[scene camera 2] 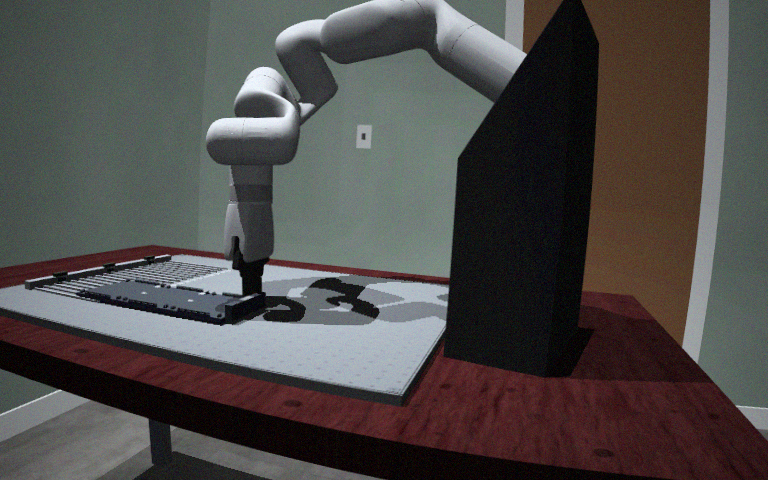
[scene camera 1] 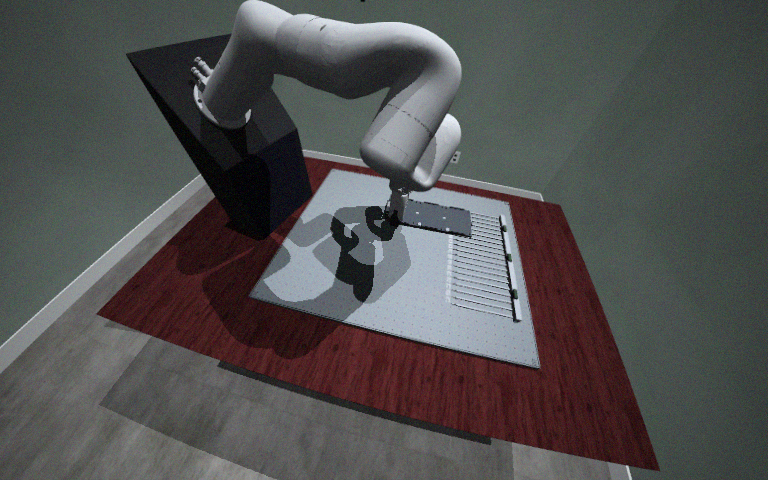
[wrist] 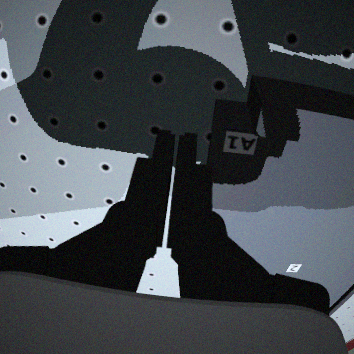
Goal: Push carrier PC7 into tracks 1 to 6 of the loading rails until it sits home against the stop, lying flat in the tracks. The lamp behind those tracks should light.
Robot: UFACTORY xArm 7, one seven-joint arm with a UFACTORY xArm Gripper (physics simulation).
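Pixels of known places: gripper, between the fingertips: (scene camera 1: 394,224) (wrist: 174,157); arm's base, origin of its link: (scene camera 2: 539,98) (scene camera 1: 223,103).
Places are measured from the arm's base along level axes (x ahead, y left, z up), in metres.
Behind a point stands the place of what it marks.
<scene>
The carrier (scene camera 1: 436,217) {x 0.620, y 0.090, z -0.363 m} (scene camera 2: 164,297) {x 0.598, y 0.102, z -0.363 m}, a flat dark blue-grey board with a raised end bar, lies with its far part over the tracks at one end of the loading rails (scene camera 1: 449,271) {x 0.667, y -0.135, z -0.373 m}. A gap separates it from the stop bar (scene camera 1: 510,271) {x 0.861, y -0.107, z -0.358 m} (scene camera 2: 127,263) {x 0.860, y -0.107, z -0.359 m}. In the wrist view, the end block (wrist: 234,165) {x 0.468, y 0.046, z -0.363 m} bears a label reading A1. The lamp blocks on the stop bar look dark green; none is visibly lit. My gripper (scene camera 1: 391,220) {x 0.468, y 0.019, z -0.366 m} (scene camera 2: 252,292) {x 0.468, y 0.019, z -0.366 m} (wrist: 174,157) {x 0.468, y 0.019, z -0.366 m} is shut and empty, pointing down beside the carrier's raised end bar. Whether it touches is unclear. The PC7 marking does not show.
The pale perforated board (scene camera 1: 419,316) {x 0.581, y -0.296, z -0.374 m} (scene camera 2: 351,350) {x 0.232, y 0.193, z -0.374 m} lies on the red wooden table (scene camera 1: 453,390) {x 0.677, y -0.457, z -0.387 m} (scene camera 2: 509,413) {x 0.023, y 0.300, z -0.387 m}. The dark pedestal (scene camera 1: 283,169) {x 0.085, y 0.037, z -0.207 m} (scene camera 2: 509,226) {x 0.039, y 0.157, z -0.196 m} carries the arm at the opposite side from the rails. The arm's shadow falls across the perforated board.
</scene>
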